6 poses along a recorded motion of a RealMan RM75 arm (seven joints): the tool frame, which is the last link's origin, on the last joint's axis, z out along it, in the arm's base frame.
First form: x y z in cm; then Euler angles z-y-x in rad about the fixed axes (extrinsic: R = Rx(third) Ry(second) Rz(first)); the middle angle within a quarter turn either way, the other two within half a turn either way.
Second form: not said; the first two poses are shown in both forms.
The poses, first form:
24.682 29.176 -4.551 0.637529 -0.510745 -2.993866
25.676 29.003 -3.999 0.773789 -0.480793 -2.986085
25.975 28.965 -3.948 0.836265 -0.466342 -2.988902
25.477 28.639 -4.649 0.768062 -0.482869 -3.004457
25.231 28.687 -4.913 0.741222 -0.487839 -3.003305
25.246 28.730 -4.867 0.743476 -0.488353 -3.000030
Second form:
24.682 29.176 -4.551 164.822 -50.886 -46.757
25.676 29.003 -3.999 160.660 -61.907 -44.140
25.975 28.965 -3.948 158.280 -66.914 -42.626
25.477 28.639 -4.649 159.964 -61.515 -43.531
25.231 28.687 -4.913 160.982 -59.380 -44.101
25.246 28.730 -4.867 161.025 -59.523 -44.265

